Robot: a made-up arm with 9 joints. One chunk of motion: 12 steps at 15 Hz.
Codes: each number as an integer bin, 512 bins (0 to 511) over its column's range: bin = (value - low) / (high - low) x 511, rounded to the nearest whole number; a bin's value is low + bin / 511 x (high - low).
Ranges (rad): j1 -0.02..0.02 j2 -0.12..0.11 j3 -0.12..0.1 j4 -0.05..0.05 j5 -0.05..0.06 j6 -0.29..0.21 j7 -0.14..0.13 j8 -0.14..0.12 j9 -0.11..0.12
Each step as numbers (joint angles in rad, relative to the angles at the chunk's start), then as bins.
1 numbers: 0.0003 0.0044 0.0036 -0.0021 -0.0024 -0.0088 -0.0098 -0.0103 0.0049
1 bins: 259 276 287 245 221 287 246 255 255
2 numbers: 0.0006 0.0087 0.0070 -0.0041 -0.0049 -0.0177 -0.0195 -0.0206 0.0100
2 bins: 263 286 295 235 210 278 228 235 267
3 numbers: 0.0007 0.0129 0.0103 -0.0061 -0.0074 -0.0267 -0.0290 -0.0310 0.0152
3 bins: 264 295 303 224 198 269 210 214 278
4 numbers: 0.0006 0.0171 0.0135 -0.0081 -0.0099 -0.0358 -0.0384 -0.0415 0.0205
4 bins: 263 305 310 214 186 260 192 194 290
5 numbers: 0.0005 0.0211 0.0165 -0.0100 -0.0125 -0.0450 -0.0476 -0.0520 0.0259
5 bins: 262 313 317 204 174 250 175 173 302
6 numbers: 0.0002 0.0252 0.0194 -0.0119 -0.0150 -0.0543 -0.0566 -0.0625 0.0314
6 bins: 258 323 324 195 163 241 158 152 314
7 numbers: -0.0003 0.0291 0.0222 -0.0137 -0.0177 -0.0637 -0.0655 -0.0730 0.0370
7 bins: 252 331 330 185 150 231 141 132 327
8 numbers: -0.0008 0.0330 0.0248 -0.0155 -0.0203 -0.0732 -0.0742 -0.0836 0.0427
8 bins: 245 340 336 176 138 222 125 111 339
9 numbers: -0.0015 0.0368 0.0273 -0.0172 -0.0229 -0.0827 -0.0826 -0.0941 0.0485
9 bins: 236 348 342 168 126 212 109 90 352
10 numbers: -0.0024 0.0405 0.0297 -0.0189 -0.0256 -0.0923 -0.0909 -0.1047 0.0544
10 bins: 225 357 348 159 113 202 93 69 365
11 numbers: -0.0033 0.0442 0.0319 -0.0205 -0.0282 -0.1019 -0.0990 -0.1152 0.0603
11 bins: 213 365 353 151 101 192 78 49 378
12 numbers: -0.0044 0.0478 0.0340 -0.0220 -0.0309 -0.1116 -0.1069 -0.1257 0.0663
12 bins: 199 373 358 143 89 182 63 28 392
